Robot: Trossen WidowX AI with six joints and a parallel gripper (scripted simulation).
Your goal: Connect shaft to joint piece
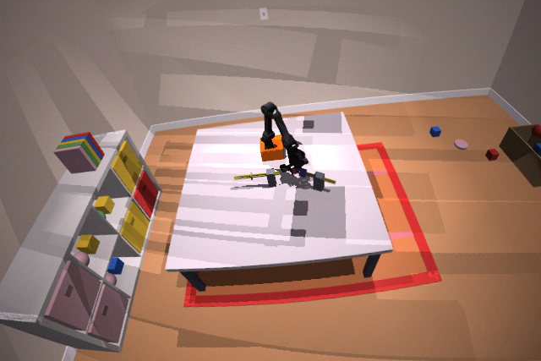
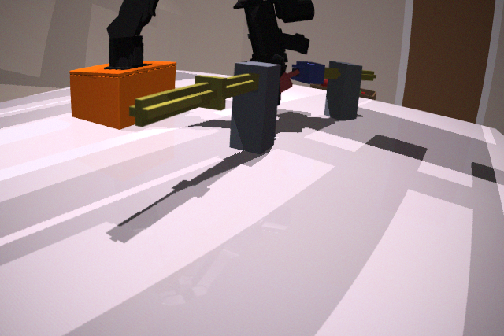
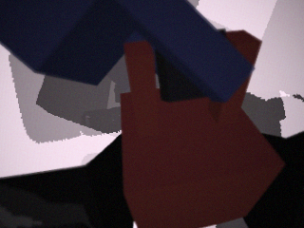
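Right now my gripper tip is 5 cm below the red joint piece.
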